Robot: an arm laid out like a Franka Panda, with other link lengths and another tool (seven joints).
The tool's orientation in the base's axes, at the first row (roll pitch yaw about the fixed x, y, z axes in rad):
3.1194 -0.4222 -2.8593
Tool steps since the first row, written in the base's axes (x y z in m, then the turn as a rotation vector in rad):
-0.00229 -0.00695 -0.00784 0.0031 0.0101 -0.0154
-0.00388 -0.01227 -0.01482 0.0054 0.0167 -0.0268
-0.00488 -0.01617 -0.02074 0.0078 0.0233 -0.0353
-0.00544 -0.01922 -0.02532 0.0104 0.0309 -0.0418
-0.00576 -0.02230 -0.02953 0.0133 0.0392 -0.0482
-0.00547 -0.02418 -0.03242 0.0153 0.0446 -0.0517
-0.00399 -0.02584 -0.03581 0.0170 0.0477 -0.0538
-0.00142 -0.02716 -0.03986 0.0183 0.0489 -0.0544
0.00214 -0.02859 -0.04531 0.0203 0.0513 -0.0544
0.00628 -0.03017 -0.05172 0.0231 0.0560 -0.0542
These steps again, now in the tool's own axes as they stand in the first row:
0.00056 -0.00623 0.00871 -0.0116 0.0086 0.0119
0.00044 -0.01107 0.01620 -0.0200 0.0141 0.0207
-0.00011 -0.01467 0.02237 -0.0272 0.0196 0.0269
-0.00073 -0.01755 0.02705 -0.0341 0.0261 0.0311
-0.00139 -0.02051 0.03130 -0.0414 0.0332 0.0350
-0.00235 -0.02246 0.03400 -0.0459 0.0378 0.0369
-0.00461 -0.02453 0.03665 -0.0491 0.0402 0.0378
-0.00819 -0.02657 0.03944 -0.0507 0.0410 0.0378
-0.01318 -0.02902 0.04312 -0.0531 0.0428 0.0367
-0.01903 -0.03179 0.04746 -0.0567 0.0466 0.0350

